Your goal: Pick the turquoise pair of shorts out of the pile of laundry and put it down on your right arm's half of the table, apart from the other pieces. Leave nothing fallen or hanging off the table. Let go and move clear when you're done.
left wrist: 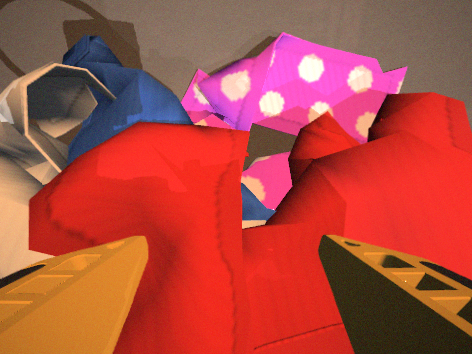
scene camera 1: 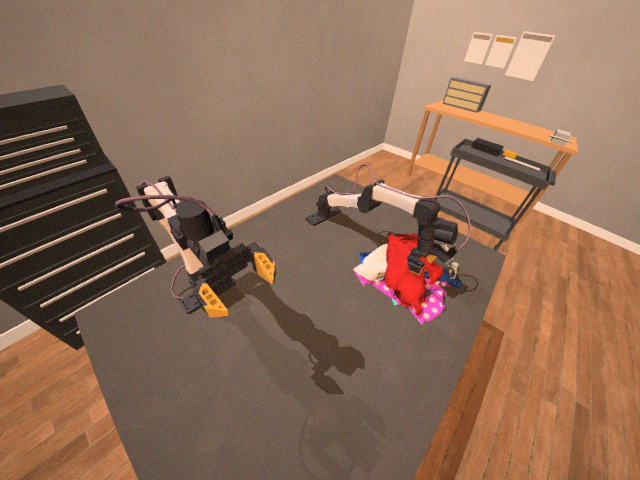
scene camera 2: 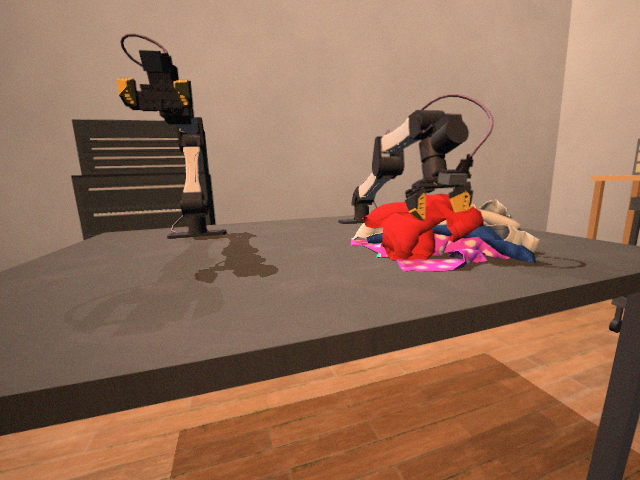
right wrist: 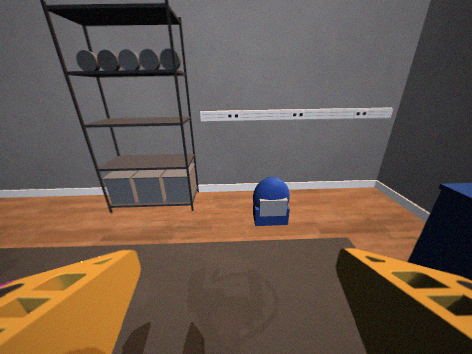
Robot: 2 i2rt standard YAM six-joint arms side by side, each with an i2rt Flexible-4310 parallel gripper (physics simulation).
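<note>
A small turquoise scrap (scene camera 1: 394,302) (scene camera 2: 380,254) peeks out from under the pile beside the pink dotted cloth; the rest of the shorts is hidden, and no turquoise shows in the left wrist view. A red garment (scene camera 1: 403,284) (scene camera 2: 403,240) (left wrist: 190,210) lies on top of the pile. My left gripper (scene camera 1: 424,264) (scene camera 2: 440,206) (left wrist: 234,243) is open, low over the pile, pointing down with its fingers spread on either side of a red fold. My right gripper (scene camera 1: 245,298) (scene camera 2: 153,81) (right wrist: 237,258) is open and empty, raised over the other half of the table, far from the pile.
Pink dotted cloth (scene camera 1: 434,310) (scene camera 2: 429,265) (left wrist: 295,87), a blue piece (scene camera 2: 519,253) (left wrist: 145,95) and cream pieces (scene camera 1: 373,266) lie in the pile. The table's near edge (scene camera 2: 320,348) runs in front. A black drawer cabinet (scene camera 1: 62,217) stands at the left.
</note>
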